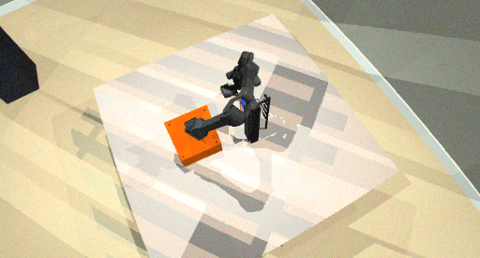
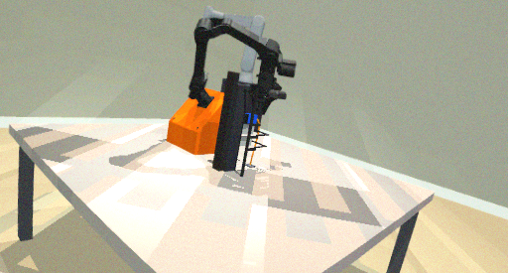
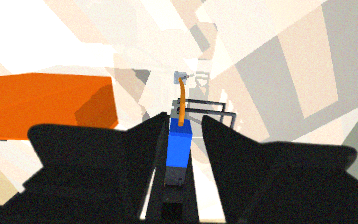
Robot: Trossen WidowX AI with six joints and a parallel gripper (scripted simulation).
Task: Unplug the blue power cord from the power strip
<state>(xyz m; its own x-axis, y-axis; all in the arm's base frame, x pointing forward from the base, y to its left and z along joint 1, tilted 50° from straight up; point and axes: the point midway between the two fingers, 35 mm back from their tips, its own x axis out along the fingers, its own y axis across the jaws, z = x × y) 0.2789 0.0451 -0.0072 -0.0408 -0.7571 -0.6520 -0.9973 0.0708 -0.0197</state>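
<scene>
My gripper tip is 60 mm to the left of the blue plug and 10 mm above it.
</scene>
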